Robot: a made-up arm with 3 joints. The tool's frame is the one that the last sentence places. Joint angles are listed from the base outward.
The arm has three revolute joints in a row. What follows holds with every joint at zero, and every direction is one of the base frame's. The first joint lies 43 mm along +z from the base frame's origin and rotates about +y. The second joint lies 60 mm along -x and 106 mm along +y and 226 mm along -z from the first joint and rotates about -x. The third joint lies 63 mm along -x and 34 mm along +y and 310 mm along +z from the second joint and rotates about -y. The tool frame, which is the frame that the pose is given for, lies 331 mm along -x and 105 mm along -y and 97 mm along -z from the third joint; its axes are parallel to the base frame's.
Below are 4 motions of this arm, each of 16 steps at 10 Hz.
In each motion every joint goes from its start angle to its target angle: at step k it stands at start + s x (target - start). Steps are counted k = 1, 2, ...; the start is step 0. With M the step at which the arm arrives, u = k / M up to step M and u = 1 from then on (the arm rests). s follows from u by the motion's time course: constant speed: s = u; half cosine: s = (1 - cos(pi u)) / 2; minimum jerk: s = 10 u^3 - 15 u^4 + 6 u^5.
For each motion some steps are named. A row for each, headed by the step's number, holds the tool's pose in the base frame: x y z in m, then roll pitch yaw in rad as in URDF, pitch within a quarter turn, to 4 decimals.
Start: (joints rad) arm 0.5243 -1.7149 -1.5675
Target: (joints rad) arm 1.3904 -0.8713 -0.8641
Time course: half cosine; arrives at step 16
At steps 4, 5, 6, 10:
4: -0.3903 -0.5212 -0.0492 2.2207 0.0481 1.4737
5: -0.3820 -0.5179 0.0177 2.2777 0.1371 1.4781
6: -0.3643 -0.5099 0.0909 2.3406 0.2373 1.4955
10: -0.2061 -0.4279 0.3481 2.6367 0.6265 1.7378

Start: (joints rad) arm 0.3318 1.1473 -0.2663
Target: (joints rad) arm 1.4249 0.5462 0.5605
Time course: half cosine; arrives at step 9
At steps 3, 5, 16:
3: -0.4004 0.2631 0.2713 -1.0332 0.6365 -0.0622
5: -0.3010 0.1586 0.3523 -0.6184 0.8058 0.2257
16: -0.1944 0.0723 0.3700 -0.1191 0.8819 0.4494

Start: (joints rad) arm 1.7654 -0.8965 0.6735
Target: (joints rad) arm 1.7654 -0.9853 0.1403
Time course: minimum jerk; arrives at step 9
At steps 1, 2, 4, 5, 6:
1: -0.1960 0.0391 0.4108 -0.2868 1.0071 -1.1326
2: -0.1902 0.0337 0.4195 -0.3042 1.0391 -1.1583
4: -0.1607 0.0029 0.4580 -0.4349 1.1935 -1.3303
5: -0.1411 -0.0206 0.4788 -0.5948 1.2862 -1.5169
6: -0.1236 -0.0442 0.4947 -0.8548 1.3583 -1.8012

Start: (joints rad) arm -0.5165 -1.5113 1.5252
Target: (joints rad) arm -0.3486 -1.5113 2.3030
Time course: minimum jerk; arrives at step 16
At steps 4, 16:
4: 0.1299 0.1192 -0.2255 2.0720 -0.0355 -1.6300
16: 0.2590 -0.0267 -0.1706 1.8719 0.1879 -2.2849

